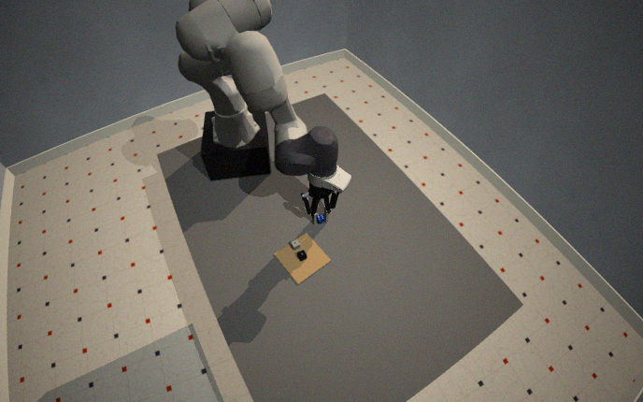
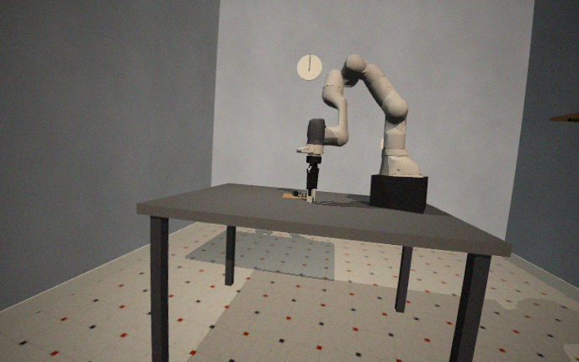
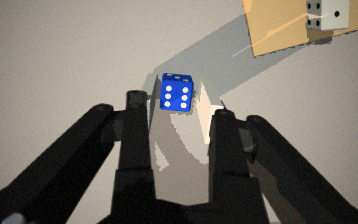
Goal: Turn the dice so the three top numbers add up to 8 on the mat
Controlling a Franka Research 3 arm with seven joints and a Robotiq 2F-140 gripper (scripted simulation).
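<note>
Now: hand 2 cm above the blue die. Round my hand: black die 12 cm to the right, 11 cm ahead, 2 cm below; then white die 12 cm to the right, 6 cm ahead, 2 cm below; then tan mat 12 cm to the right, 11 cm ahead, 3 cm below.
</note>
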